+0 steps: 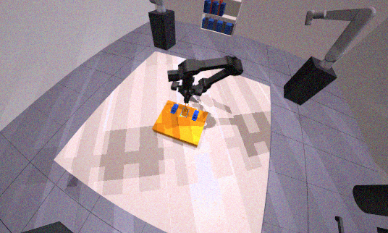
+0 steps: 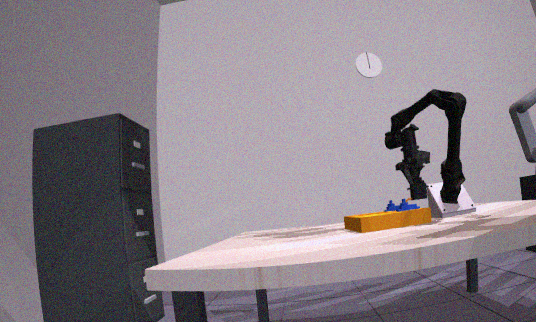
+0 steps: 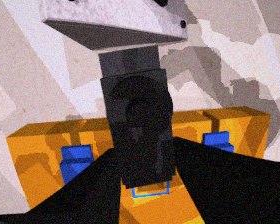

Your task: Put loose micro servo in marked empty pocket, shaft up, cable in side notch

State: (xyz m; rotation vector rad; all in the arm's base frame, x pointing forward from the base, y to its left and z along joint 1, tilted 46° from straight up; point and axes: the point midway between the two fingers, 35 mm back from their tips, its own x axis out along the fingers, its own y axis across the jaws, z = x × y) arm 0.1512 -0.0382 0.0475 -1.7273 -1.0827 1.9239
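Now: gripper tip 170 mm short of the orange deck, 100 mm above it and 40 mm to the right of it.
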